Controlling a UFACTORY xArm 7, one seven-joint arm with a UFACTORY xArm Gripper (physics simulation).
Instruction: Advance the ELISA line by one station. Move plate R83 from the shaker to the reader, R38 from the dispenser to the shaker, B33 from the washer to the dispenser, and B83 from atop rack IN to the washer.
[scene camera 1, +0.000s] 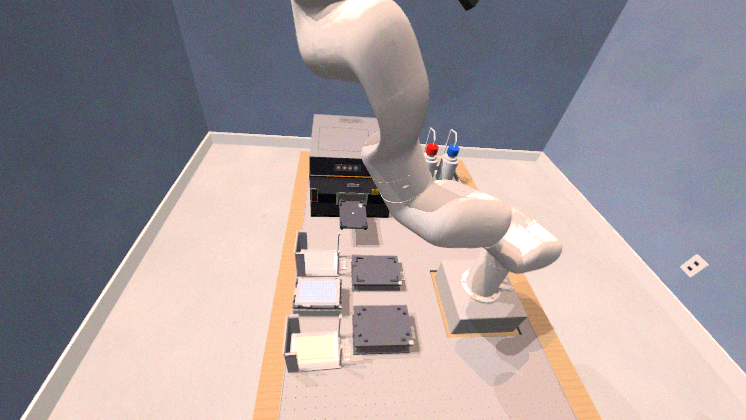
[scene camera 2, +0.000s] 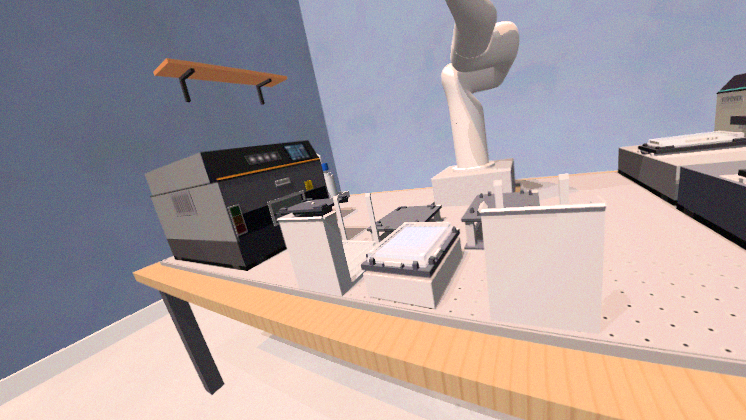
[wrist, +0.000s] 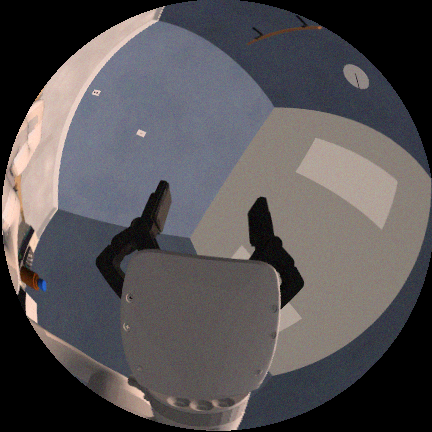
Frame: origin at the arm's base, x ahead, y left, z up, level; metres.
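Where they show: gripper, fingertip midpoint: (wrist: 212, 196); arm's base, link origin: (scene camera 1: 479, 286) (scene camera 2: 473, 168).
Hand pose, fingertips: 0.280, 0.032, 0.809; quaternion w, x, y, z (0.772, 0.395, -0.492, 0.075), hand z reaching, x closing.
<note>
Things, the pixels of their top centre, and the offset from my fingertips, as dx, dy, dz. "spot": a spot on its surface instead.
- clear plate with pale blue wells, top centre: (scene camera 2: 412, 235) (scene camera 1: 318, 290) +0.224, +0.062, -0.827
- low white device, surface spot: (scene camera 2: 399, 288) spot: +0.293, +0.078, -0.871
- pale yellow plate-like surface, surface spot: (scene camera 1: 315, 349) spot: +0.193, +0.218, -0.868
- white plate, top centre: (scene camera 2: 691, 136) -0.357, +0.438, -0.793
- blue cap, top centre: (scene camera 1: 454, 147) -0.236, -0.732, -0.712
My gripper (wrist: 212, 196) is open and empty, raised high and facing the walls and ceiling. A clear plate with pale blue wells (scene camera 1: 317, 292) (scene camera 2: 409, 244) sits flat on a low white device (scene camera 2: 399, 288) with dark clamps. A pale yellow plate-like surface (scene camera 1: 315, 349) lies inside the near white holder (scene camera 1: 292, 341) (scene camera 2: 542, 266). A large grey and black instrument (scene camera 1: 339, 138) (scene camera 2: 182, 203) has its dark tray (scene camera 1: 352, 214) out, with no plate on it. Another white plate (scene camera 2: 689, 139) sits on a device at the right. Plate labels are too small to read.
Two raised dark platforms (scene camera 1: 375, 270) (scene camera 1: 382, 326) stand right of the holders. A second white holder (scene camera 1: 301, 250) (scene camera 2: 313, 255) stands nearer the instrument. Bottles with a red cap (scene camera 1: 431, 149) and a blue cap (scene camera 1: 452, 151) stand at the back. A wall shelf (scene camera 2: 219, 72) hangs above the instrument.
</note>
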